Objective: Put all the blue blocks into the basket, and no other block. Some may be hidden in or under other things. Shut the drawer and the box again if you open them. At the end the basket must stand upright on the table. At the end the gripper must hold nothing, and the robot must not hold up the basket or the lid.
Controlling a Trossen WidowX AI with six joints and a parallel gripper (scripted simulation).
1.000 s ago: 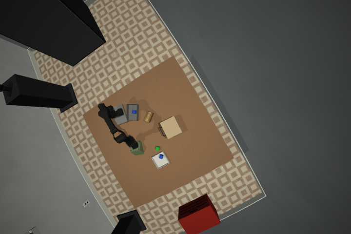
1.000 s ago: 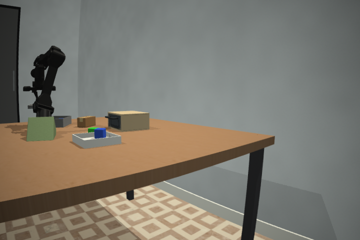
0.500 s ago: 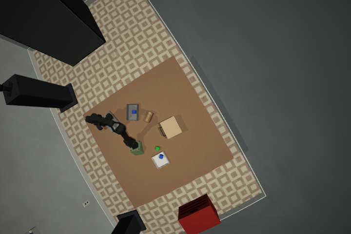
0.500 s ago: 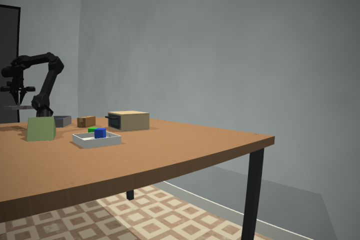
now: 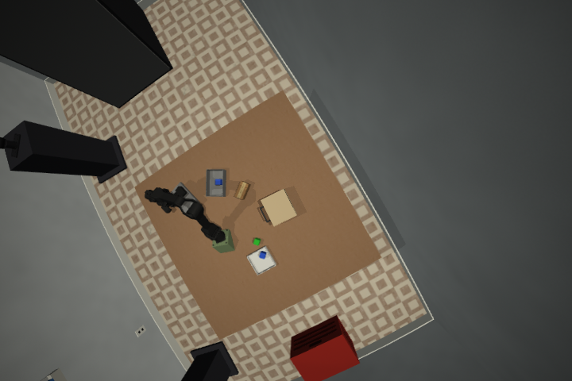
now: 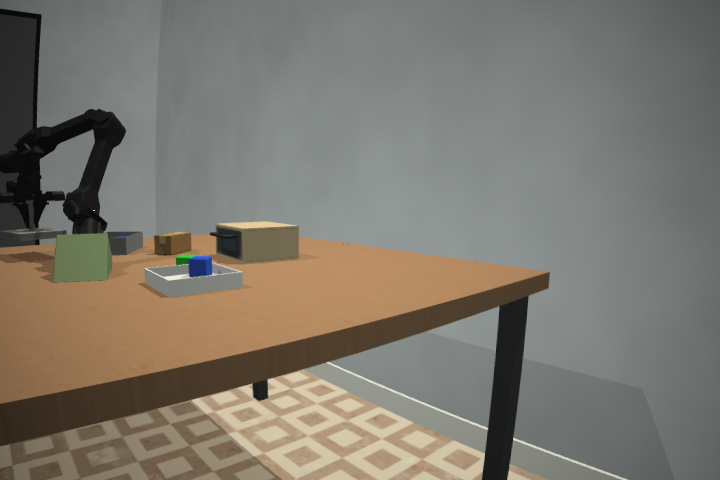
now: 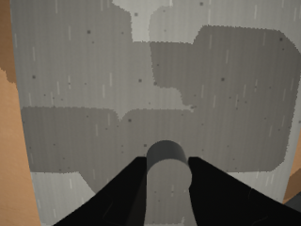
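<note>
Now: hand 390 mm short of the brown box, 110 mm to the left of it and 80 mm above it. The rest, counted from my hand: grey lidded box (40 mm below); then white basket (310 mm ahead, 590 mm to the right, 100 mm below); then tan drawer unit (580 mm ahead, 310 mm to the right, 70 mm below).
</note>
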